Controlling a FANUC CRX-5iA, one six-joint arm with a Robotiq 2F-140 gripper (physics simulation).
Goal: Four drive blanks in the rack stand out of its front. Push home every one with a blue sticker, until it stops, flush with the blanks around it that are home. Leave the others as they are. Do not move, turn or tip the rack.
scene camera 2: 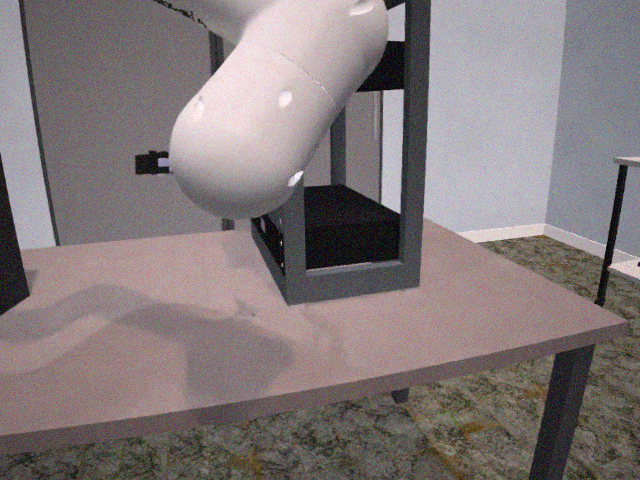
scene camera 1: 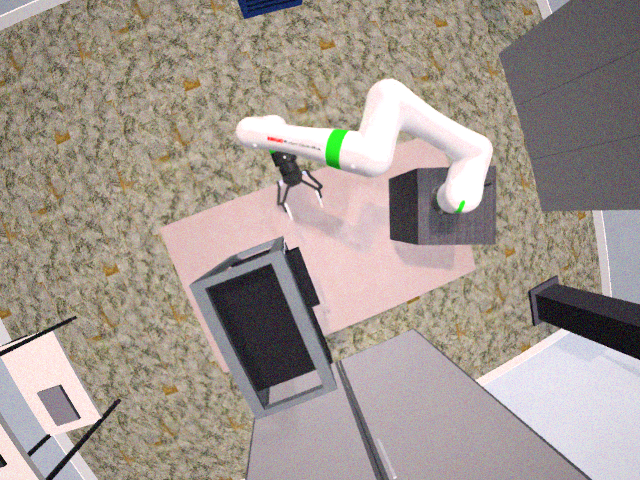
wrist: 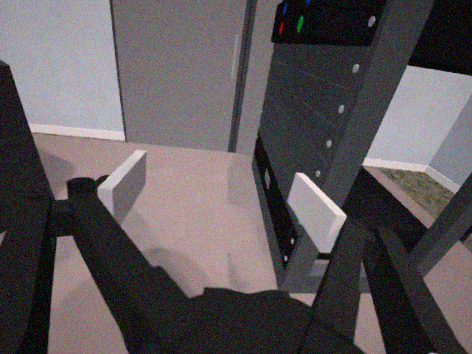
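The grey rack (scene camera 1: 303, 320) (scene camera 2: 416, 155) (wrist: 372, 100) stands upright on the table. A black unit (scene camera 1: 302, 276) (wrist: 327, 25) juts from its front, cut off at the top of the wrist view. Small blue, red and green marks show on it; single blanks and how far each stands out cannot be made out. Plain grey panels (wrist: 305, 105) lie below it. My gripper (scene camera 1: 305, 209) (wrist: 222, 178) is open and empty, its fingertips wide apart, off the rack's front near one side post. In scene camera 2 the arm hides most of the gripper and the rack's front.
The rack stands on the pinkish table (scene camera 1: 361, 289) (scene camera 2: 491, 320) (wrist: 190, 170). A black unit (scene camera 2: 351, 242) sits low in the rack. The arm's dark pedestal (scene camera 1: 403, 209) stands at the table's other end. A large grey cabinet (scene camera 1: 423, 413) (scene camera 2: 118, 103) (wrist: 175, 75) stands beyond the table.
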